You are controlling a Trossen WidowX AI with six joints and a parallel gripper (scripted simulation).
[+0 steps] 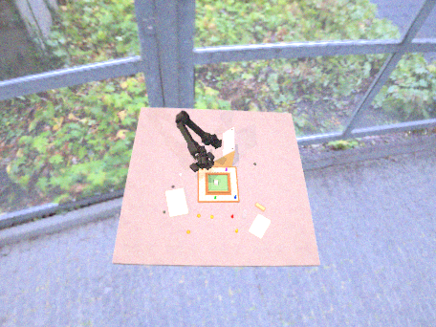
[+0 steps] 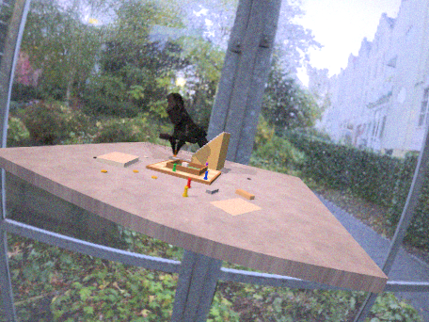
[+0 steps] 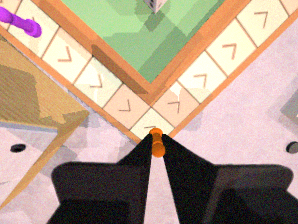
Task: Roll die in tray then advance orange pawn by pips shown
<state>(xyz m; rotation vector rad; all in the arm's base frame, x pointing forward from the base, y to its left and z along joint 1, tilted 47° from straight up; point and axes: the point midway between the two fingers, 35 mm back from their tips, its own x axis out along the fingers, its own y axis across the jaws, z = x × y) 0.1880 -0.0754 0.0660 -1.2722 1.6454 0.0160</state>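
Right now my gripper tip is 110 mm to the right of the white die, 90 mm short of it and 20 mm above it. Also, from my gripper tip: orange pawn 10 mm above; then green pawn 210 mm ahead, 110 mm to the left, 20 mm below; then purple pawn 170 mm to the left, 30 mm behind, 20 mm below.
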